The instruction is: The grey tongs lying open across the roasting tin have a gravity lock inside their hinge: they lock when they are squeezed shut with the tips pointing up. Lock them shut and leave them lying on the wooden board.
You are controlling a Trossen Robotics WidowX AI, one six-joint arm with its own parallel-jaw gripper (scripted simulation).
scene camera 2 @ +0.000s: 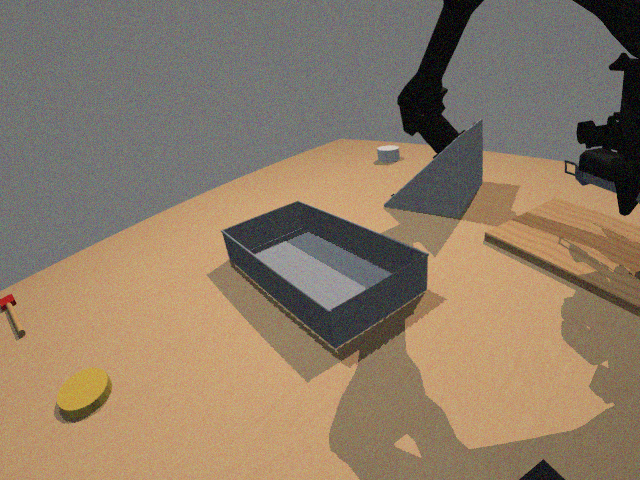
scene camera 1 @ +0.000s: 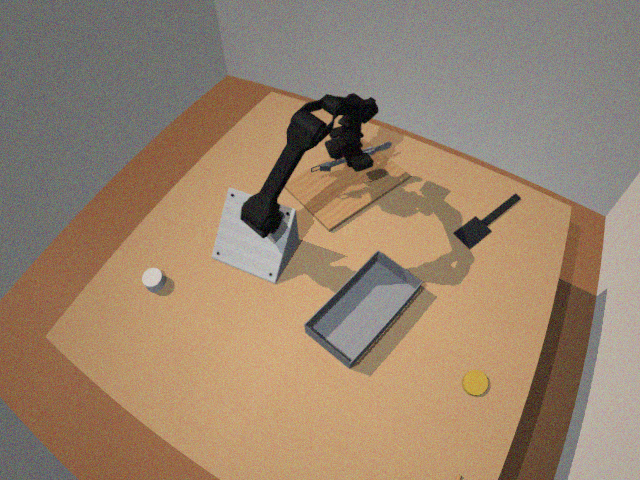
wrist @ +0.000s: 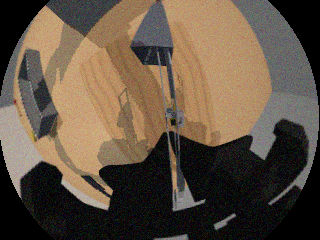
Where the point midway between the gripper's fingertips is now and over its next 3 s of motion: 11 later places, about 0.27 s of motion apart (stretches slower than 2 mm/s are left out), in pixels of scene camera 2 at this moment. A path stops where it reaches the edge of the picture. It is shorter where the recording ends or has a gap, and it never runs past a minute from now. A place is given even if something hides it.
My gripper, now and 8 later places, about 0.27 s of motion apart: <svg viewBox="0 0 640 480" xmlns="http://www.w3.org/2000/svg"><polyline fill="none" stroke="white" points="624,214 621,221 618,228 617,229 618,229 611,220 580,165 548,139 542,127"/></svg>
